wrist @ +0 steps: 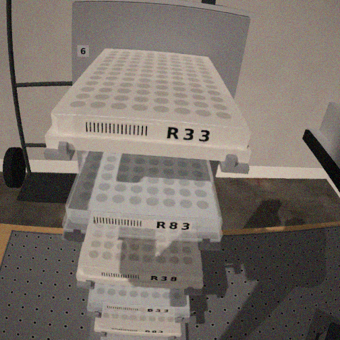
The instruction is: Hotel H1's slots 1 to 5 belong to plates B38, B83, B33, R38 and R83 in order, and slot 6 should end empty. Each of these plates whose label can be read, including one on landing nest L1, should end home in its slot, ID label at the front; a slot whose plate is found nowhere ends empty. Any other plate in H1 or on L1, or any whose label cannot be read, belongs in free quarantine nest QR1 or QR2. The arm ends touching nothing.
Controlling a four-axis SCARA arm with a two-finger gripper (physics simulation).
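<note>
Hotel H1 (162, 27) holds a stack of plates, labels facing the camera. White plate R33 (147, 90) lies at the top, by the slot number 6. Below it are the clear bluish plate R83 (150, 200) in slot 5, white plate R38 (140, 255) in slot 4, a clear plate (137, 297) whose small label seems to read B33 in slot 3, and a white plate (137, 322) whose blurred label seems to read B83 in slot 2. Slot 1 is cut off below. My gripper (314, 225) is open and empty, its dark parts partly showing at the right edge, beside the stack.
Grey support tabs (60, 150) (235, 164) stick out under the top plate. A black hand-truck-like frame (44, 84) with a wheel (14, 167) stands behind at the left. The perforated dark board (40, 280) has a wooden edge, with shadows at the right. L1, QR1 and QR2 do not show.
</note>
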